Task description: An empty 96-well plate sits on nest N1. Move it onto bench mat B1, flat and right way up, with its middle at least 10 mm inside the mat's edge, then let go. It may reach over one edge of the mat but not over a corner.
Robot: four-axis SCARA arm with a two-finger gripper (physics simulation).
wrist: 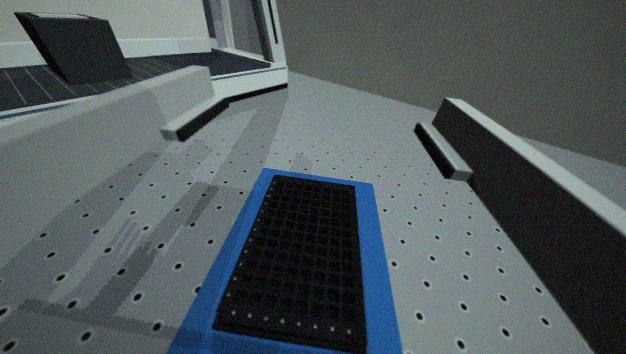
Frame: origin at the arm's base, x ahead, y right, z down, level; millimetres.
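Where they show: gripper, fingertip midpoint: (pixel 322 100).
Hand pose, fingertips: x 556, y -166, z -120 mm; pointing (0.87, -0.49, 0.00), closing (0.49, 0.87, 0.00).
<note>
Each offset is from my fingertips to the top centre of the thing. "spot": to the spot under its first point. Level surfaces: height alone.
The black 96-well plate {dx -23, dy +13, dz +91 mm} (pixel 300 250) lies flat on a blue mat {dz +105 mm} (pixel 377 260), wells facing up. Blue mat shows along the plate's left, right, far and near sides; the mat's near part runs out of the bottom of the view. My gripper (pixel 322 100) is open and empty, its two fingers wide apart. It is above the plate, and neither finger touches it. Nest N1 does not show in this view.
The bench {dz +107 mm} (pixel 440 280) is a grey surface with rows of small holes. At the upper left stands a white-framed unit (pixel 250 79) with a dark ribbed deck and a dark block {spot: dx -28, dy -349, dz +20 mm} (pixel 85 50) on it. A plain wall (pixel 450 45) rises behind.
</note>
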